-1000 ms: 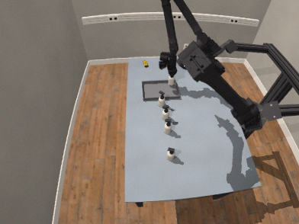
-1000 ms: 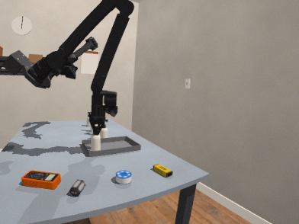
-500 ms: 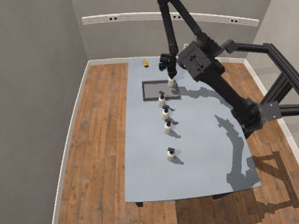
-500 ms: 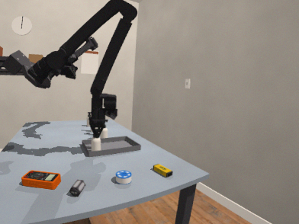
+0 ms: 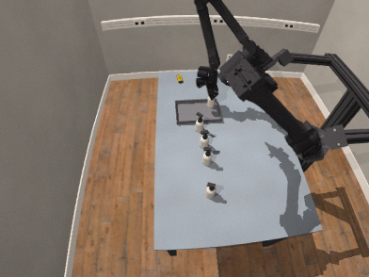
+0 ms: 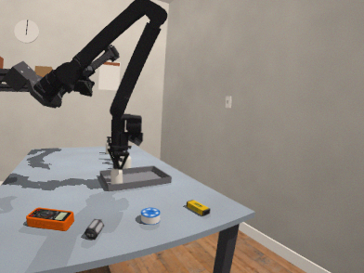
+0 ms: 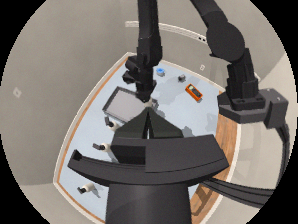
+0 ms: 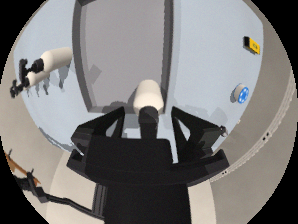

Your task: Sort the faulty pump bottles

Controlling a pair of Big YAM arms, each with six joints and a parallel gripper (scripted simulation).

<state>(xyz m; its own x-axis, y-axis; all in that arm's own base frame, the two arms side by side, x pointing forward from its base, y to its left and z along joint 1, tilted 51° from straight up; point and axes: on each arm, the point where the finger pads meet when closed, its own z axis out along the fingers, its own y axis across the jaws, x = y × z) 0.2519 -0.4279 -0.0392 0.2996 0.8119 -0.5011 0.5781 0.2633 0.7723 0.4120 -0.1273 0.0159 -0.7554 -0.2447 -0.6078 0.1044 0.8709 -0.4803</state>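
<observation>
My right gripper is now 10 cm short of the grey tray, 6 cm to the right of it and 9 cm above it. Also, from my right hand: blue-and-white roll 2 cm ahead, 30 cm to the right, 8 cm below; yellow tool 19 cm ahead, 32 cm to the right, 9 cm below; orange multimeter 28 cm behind, 22 cm to the right, 8 cm below.
</observation>
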